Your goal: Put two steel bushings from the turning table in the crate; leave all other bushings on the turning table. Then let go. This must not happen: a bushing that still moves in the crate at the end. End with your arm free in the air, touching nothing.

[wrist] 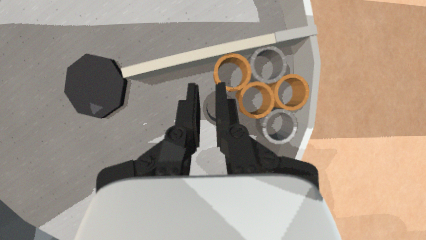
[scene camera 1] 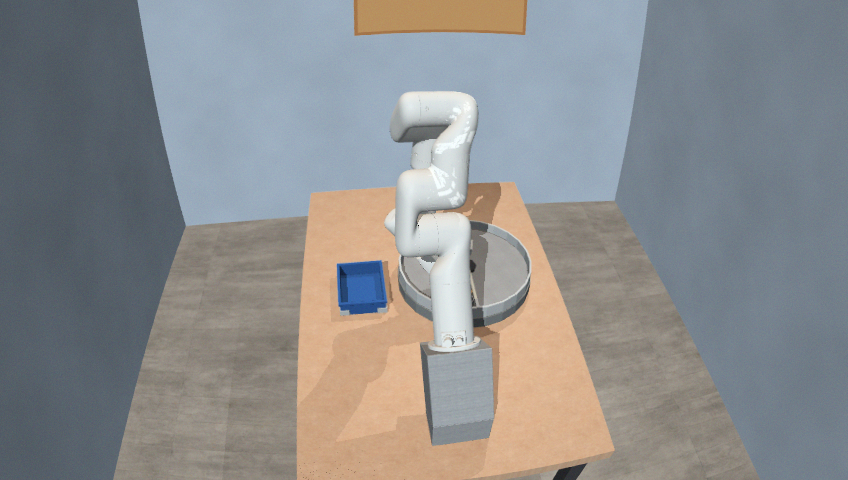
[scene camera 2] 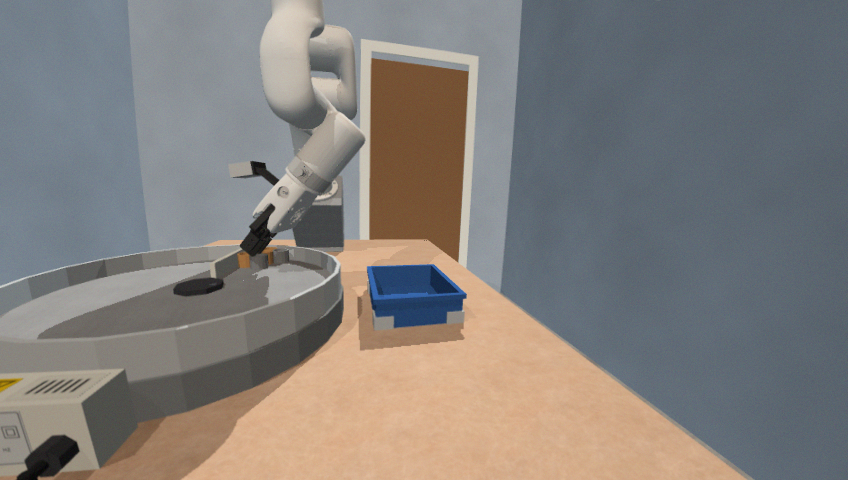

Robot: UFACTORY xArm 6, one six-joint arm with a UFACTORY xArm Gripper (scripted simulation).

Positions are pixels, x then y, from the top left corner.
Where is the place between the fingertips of my gripper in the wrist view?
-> At 207, 97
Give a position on a steel bushing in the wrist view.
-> At 277, 58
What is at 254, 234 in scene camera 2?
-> My gripper.
